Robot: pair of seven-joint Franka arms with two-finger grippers.
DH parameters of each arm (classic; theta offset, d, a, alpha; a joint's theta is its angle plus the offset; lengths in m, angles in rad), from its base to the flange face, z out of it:
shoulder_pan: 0 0.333 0 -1.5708
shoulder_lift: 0 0 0 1.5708
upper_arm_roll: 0 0.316 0.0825 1.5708
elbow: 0 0 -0.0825 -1.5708
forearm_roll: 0 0.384 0 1.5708
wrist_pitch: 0 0 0.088 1.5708
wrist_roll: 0 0.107 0 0
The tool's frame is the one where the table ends.
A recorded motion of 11 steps. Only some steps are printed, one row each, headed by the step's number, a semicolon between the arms.
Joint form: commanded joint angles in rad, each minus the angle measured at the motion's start. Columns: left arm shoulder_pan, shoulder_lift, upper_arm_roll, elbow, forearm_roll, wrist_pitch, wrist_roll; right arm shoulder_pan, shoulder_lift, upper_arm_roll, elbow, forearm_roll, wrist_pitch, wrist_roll.
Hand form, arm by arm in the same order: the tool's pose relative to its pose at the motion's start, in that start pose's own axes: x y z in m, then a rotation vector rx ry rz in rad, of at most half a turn. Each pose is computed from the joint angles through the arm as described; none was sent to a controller.
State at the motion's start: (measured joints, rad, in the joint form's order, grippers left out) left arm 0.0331 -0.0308 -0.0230 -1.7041 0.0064 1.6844 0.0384; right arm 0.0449 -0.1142 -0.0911 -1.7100 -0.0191 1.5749 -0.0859
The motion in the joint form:
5: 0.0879 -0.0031 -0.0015 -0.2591 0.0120 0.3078 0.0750; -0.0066 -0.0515 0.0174 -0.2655 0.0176 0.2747 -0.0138
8: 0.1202 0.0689 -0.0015 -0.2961 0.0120 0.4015 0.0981; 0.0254 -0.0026 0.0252 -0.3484 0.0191 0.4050 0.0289
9: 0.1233 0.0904 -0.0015 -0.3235 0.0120 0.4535 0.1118; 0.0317 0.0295 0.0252 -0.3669 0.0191 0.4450 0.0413
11: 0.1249 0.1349 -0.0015 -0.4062 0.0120 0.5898 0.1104; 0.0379 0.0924 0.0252 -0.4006 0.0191 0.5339 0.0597
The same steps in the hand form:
5: -0.0026 -0.0477 0.0956 0.0178 0.0495 -0.0052; -0.0012 -0.0089 0.0763 0.0138 0.0623 -0.0247
8: 0.0068 -0.0671 0.1452 0.0147 0.0340 -0.0127; 0.0120 -0.0305 0.1292 0.0125 0.0605 -0.0209
9: 0.0080 -0.0688 0.1655 0.0145 0.0371 -0.0013; 0.0182 -0.0341 0.1511 0.0112 0.0498 -0.0147
11: 0.0040 -0.0685 0.2160 0.0135 0.0465 -0.0025; 0.0289 -0.0380 0.1923 0.0078 0.0420 -0.0024

